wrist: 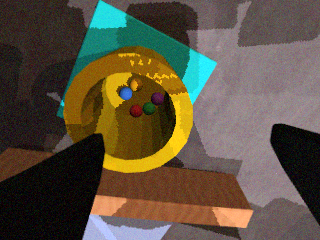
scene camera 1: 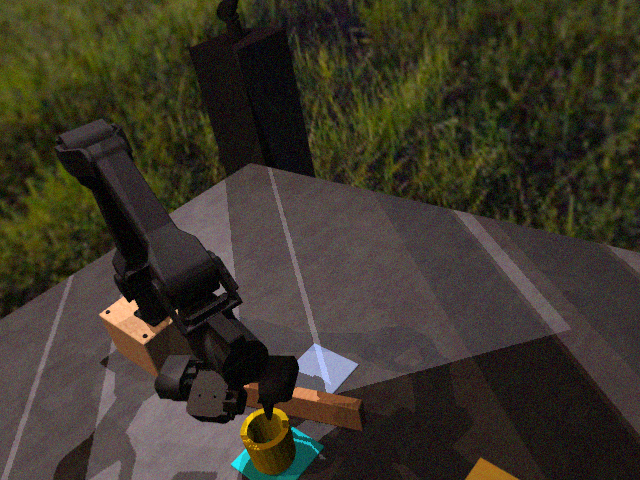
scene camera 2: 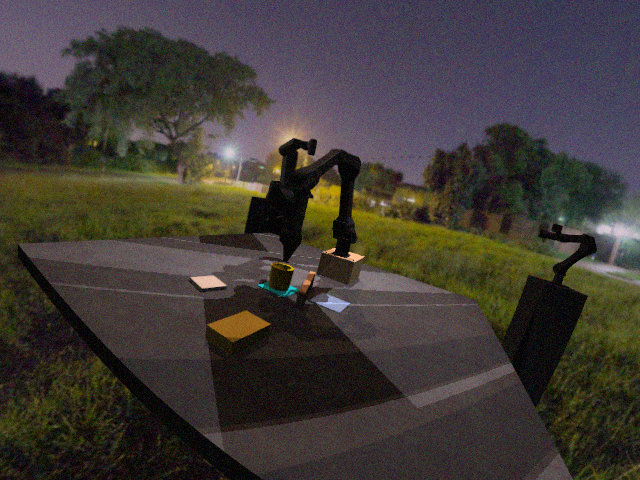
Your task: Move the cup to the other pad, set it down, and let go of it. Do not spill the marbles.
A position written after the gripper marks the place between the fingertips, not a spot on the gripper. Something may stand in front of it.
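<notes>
There's a cup (scene camera 1: pixel 256 429), along with a light blue pad (scene camera 1: pixel 320 369) and a wooden bar (scene camera 1: pixel 334 409). The wrist view shows the cup (wrist: pixel 92 104) too. As for the gripper (scene camera 1: pixel 242 416), it's open and holds nothing; you'd also find the gripper (wrist: pixel 188 137) in the wrist view, and scene camera 2 shows the gripper (scene camera 2: pixel 285 258) as well.
</notes>
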